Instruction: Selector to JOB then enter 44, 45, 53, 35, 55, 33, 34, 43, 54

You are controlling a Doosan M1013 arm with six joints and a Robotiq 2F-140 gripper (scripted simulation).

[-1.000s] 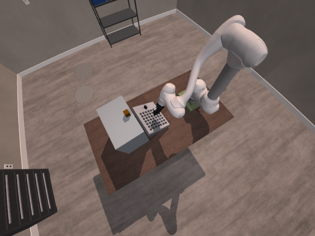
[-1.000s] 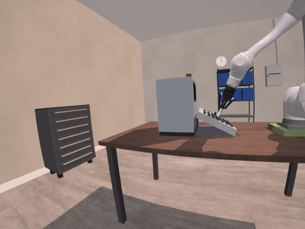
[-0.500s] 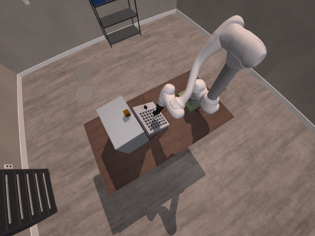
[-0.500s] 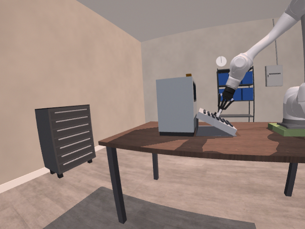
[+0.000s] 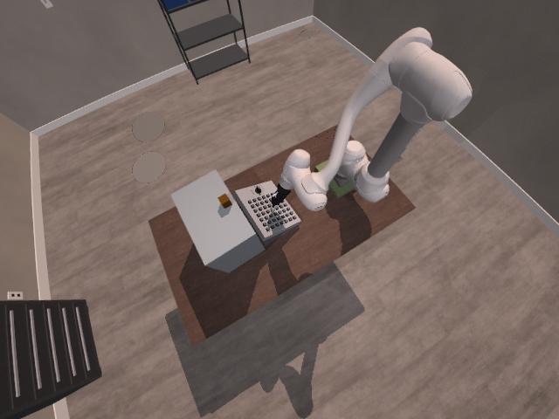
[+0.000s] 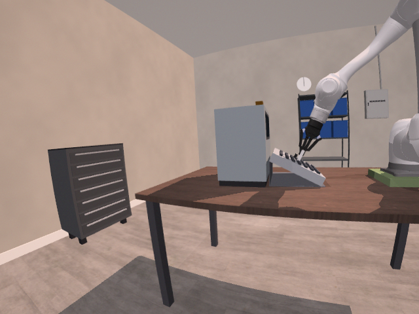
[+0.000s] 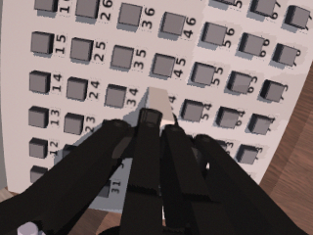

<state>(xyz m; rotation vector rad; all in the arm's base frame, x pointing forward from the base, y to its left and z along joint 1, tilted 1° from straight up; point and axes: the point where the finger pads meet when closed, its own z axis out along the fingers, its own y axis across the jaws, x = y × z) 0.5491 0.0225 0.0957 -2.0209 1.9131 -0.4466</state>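
Now: hand 30 mm above the key 44 and 20 mm short of it. From my hand the other things lie so: black selector knob 160 mm to the right, 20 mm below, 20 mm ahead; then sloped keypad 60 mm below, 50 mm to the right, 40 mm ahead.
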